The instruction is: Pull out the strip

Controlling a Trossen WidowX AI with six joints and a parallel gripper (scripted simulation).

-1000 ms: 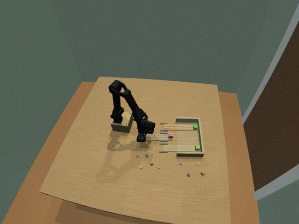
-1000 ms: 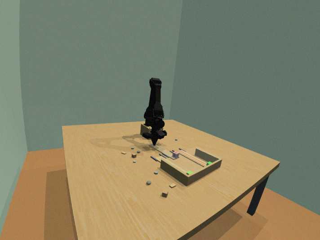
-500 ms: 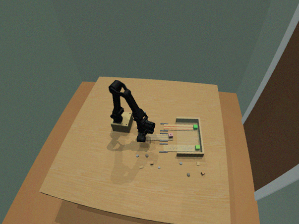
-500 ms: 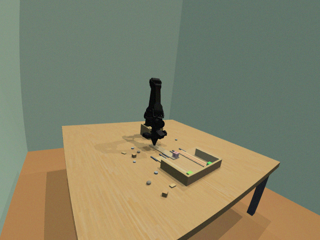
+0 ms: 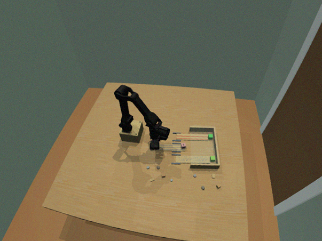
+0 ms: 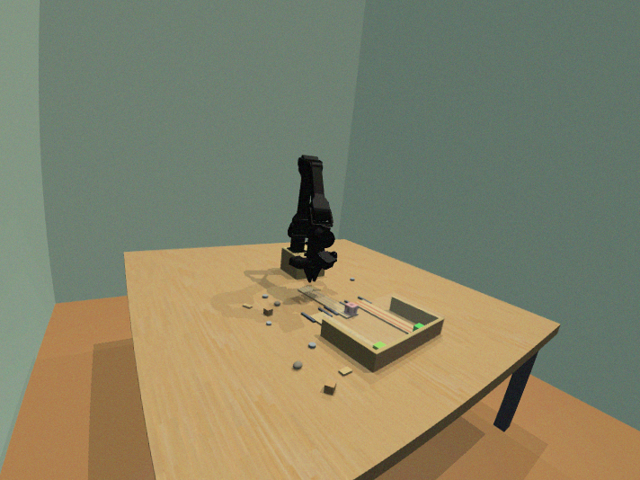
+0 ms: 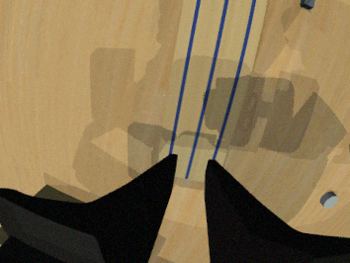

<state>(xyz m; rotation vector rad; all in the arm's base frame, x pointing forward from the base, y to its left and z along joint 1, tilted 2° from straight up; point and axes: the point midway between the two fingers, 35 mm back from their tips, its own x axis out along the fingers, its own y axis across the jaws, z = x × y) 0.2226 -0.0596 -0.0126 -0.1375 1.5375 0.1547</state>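
Right now my gripper tip is 19 cm short of the pink labelled cube, 3 cm to the right of it and 2 cm above it.
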